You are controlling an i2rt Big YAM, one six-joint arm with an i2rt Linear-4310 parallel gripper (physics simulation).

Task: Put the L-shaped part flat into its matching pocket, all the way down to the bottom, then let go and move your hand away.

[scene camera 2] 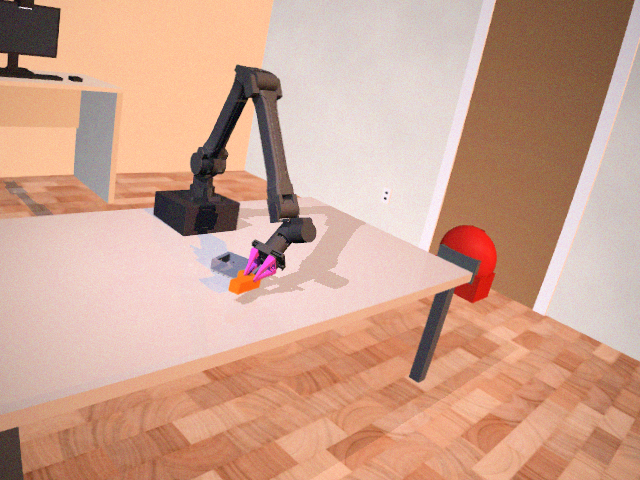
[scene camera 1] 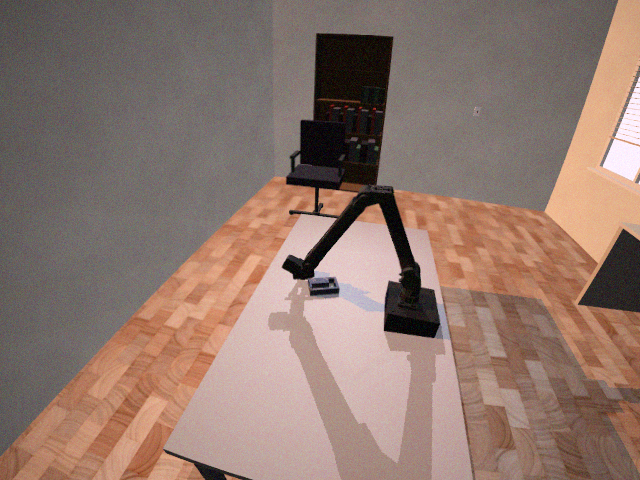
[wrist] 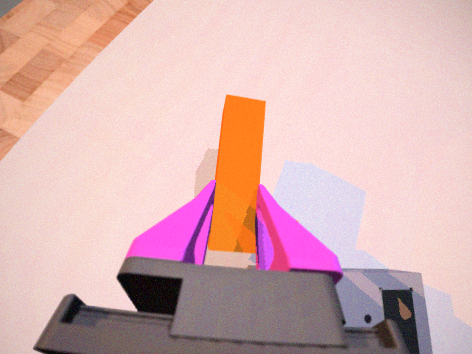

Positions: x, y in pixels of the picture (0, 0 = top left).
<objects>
my gripper: holds an orange L-shaped part (wrist: 238, 168)
</objects>
